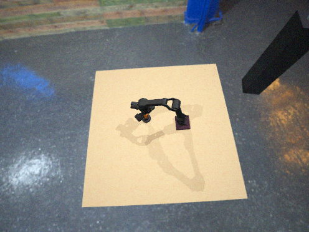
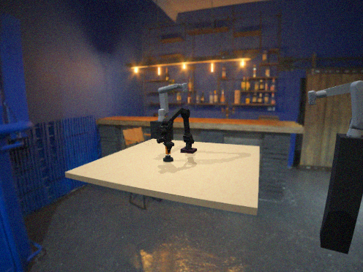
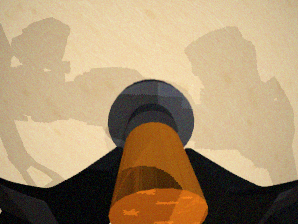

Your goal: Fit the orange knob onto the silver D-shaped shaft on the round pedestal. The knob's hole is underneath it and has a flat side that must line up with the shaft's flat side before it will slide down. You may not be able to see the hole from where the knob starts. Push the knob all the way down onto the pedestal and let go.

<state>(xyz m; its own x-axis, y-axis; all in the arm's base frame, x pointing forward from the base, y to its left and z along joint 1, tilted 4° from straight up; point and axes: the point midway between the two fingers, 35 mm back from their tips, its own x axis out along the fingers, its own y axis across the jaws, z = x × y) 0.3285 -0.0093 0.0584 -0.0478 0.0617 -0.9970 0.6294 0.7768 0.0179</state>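
Right now my gripper tip is 40 mm below the orange knob. Round my gripper tip: round dark pedestal: 40 mm below.
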